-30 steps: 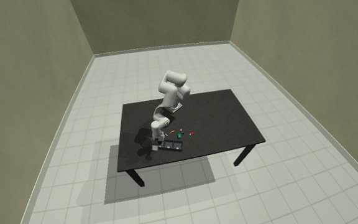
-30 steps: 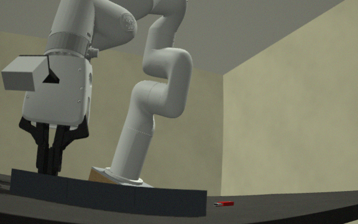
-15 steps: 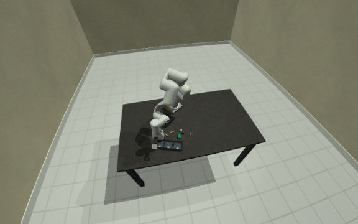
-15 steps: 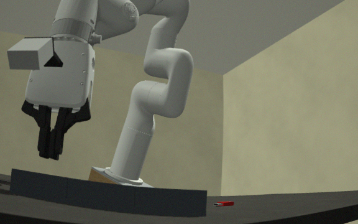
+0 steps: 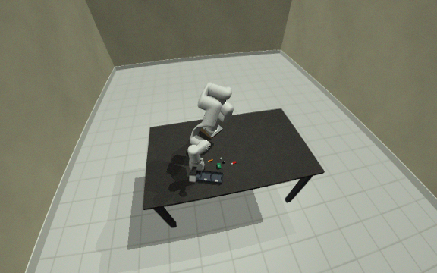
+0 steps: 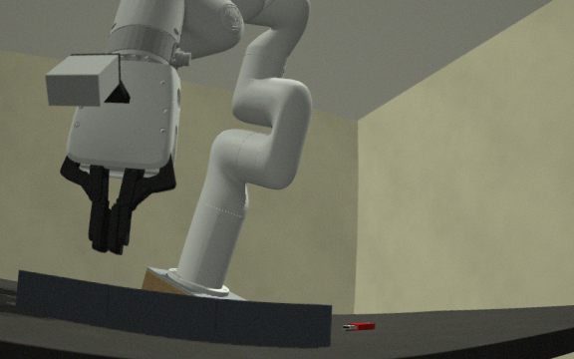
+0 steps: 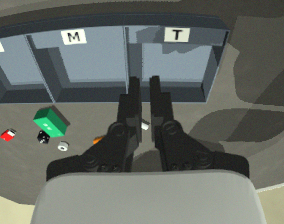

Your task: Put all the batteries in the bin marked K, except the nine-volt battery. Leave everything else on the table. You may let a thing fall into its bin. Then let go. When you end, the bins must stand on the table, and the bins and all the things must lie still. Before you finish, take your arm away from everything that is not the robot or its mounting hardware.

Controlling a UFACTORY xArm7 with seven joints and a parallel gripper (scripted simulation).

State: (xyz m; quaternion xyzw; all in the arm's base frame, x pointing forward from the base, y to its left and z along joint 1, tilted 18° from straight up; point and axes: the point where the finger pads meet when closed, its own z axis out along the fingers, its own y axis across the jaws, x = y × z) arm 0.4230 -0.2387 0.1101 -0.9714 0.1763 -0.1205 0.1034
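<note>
My gripper is now 60 mm above the dark blue bin, 50 mm to the right of it and 20 mm short of it. Round my hand: green nine-volt battery 180 mm to the left, 70 mm below, 60 mm behind; bolt 100 mm behind, 70 mm below, 50 mm to the left; orange cylindrical battery 120 mm to the left, 120 mm behind, 80 mm below.
</note>
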